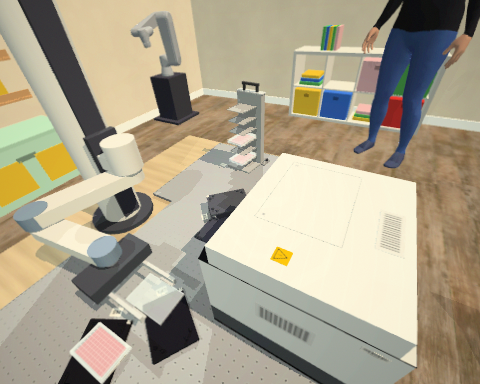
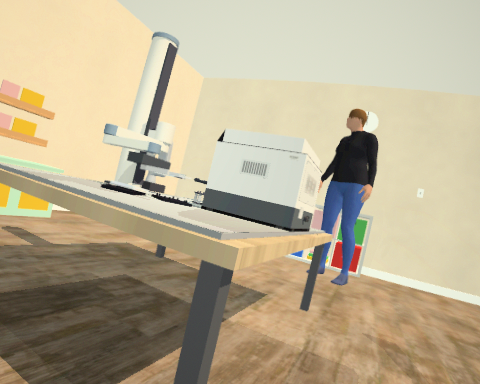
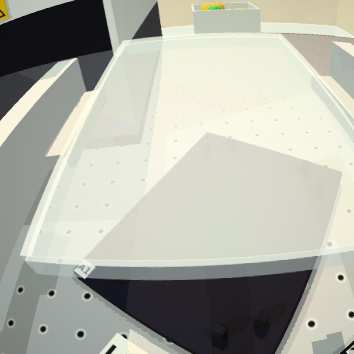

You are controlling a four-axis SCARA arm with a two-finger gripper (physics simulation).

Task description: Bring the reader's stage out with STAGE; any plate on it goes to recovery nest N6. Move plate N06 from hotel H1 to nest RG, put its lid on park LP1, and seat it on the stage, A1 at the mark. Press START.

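Frame: origin at the arm's base, x ahead, y left, z up, level; millimetres.
Where they show: gripper, fingertip midpoint: [image 1: 159, 299] [image 2: 176, 174] [image 3: 208, 63]; arm's base at its link origin: [image 1: 124, 212].
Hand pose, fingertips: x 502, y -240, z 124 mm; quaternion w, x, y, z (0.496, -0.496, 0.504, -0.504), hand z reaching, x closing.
Note:
Each offset is from my fingertips to the top centre of the thing. "spot": to the spot under its first point.
My gripper [image 1: 159, 300] [image 3: 208, 64] is shut on a clear lid {19 mm back, 0 mm left, 3 mm up} [image 1: 152, 295] [image 3: 225, 105], held level by its two long sides above the deck. Under the lid, partly overlapping it from above, is a bare dark nest {7 mm ahead, 8 mm right, 91 mm down} [image 1: 172, 330] [image 3: 200, 305]; its corner carries an A1 label [image 3: 84, 268] and it is turned relative to the lid. A plate with pink wells and a white rim {spot: 85 mm back, 147 mm right, 83 mm down} [image 1: 101, 350] sits unlidded on another dark nest {102 mm back, 158 mm right, 93 mm down} [image 1: 77, 372]. The white reader {300 mm ahead, 250 mm left, 230 mm up} [image 1: 320, 300] [image 2: 260, 170] stands beside them. I cannot make out its stage or the START button.
Plate hotel [image 1: 260, 125] stands at the deck's far end with pink plates on its lower shelves. A dark fixture {83 mm back, 450 mm left, 41 mm down} [image 1: 226, 202] sits between the hotel and my arm, beside the reader. A person [image 1: 410, 65] [image 2: 350, 165] stands behind the reader. Another arm [image 1: 170, 40] stands on a pedestal.

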